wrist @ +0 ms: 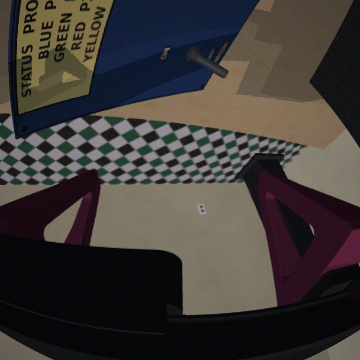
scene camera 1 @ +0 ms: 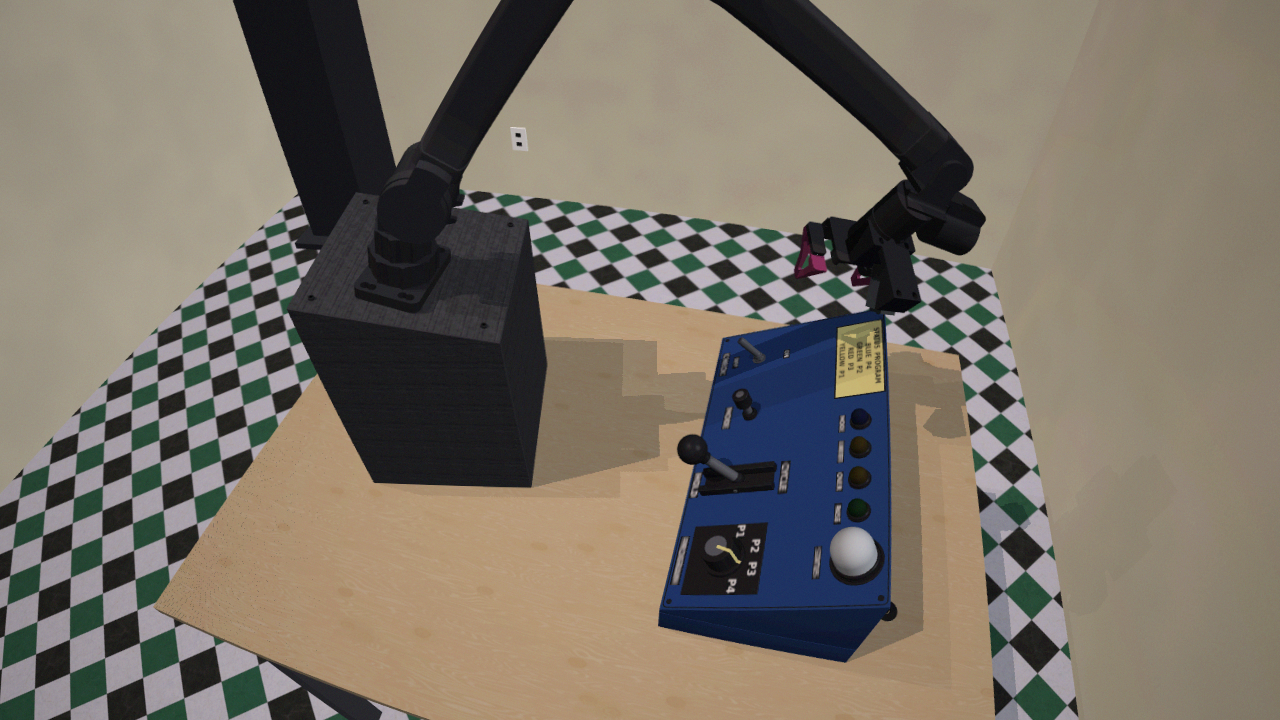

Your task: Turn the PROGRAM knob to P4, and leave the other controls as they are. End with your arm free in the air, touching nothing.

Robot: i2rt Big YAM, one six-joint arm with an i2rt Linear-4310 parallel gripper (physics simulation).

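Where they show: gripper, fingertip midpoint: [wrist: 178,177] [scene camera 1: 824,278]; arm's base, origin of the base link: [scene camera 1: 404,276].
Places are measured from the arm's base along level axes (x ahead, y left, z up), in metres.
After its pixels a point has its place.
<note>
The PROGRAM knob [scene camera 1: 718,554] {x 0.429, y -0.202, z -0.210 m} is a dark round knob on a black plate at the near left of the blue control panel [scene camera 1: 805,492] {x 0.532, y -0.106, z -0.199 m} [wrist: 135,65] {x 0.541, y 0.177, z -0.206 m}. Its pale pointer line points about toward the P3 label [scene camera 1: 751,568] {x 0.471, y -0.209, z -0.222 m}; the P4 label [scene camera 1: 731,586] {x 0.449, y -0.231, z -0.232 m} is beside it, toward the near edge. The knob does not show in the wrist view. My gripper [scene camera 1: 834,271] {x 0.539, y 0.163, z -0.064 m} [wrist: 178,177] {x 0.539, y 0.163, z -0.064 m} is open, its magenta fingers wide apart with nothing between them. It hangs in the air beyond the panel's far end, well away from the knob.
The panel also carries a ball-topped lever [scene camera 1: 692,449] {x 0.382, y -0.077, z -0.174 m}, a small black-knobbed stick [scene camera 1: 742,399] {x 0.443, y 0.040, z -0.200 m}, a metal toggle [scene camera 1: 751,350] {x 0.454, y 0.164, z -0.222 m} [wrist: 207,62] {x 0.457, y 0.167, z -0.220 m}, several lamps, a white dome [scene camera 1: 853,550] {x 0.569, y -0.225, z -0.124 m} and a yellow label [scene camera 1: 860,358] {x 0.612, y 0.118, z -0.168 m} [wrist: 57,55] {x 0.615, y 0.148, z -0.168 m}. The arm's black pedestal [scene camera 1: 447,402] {x 0.061, y -0.082, z -0.138 m} stands left.
</note>
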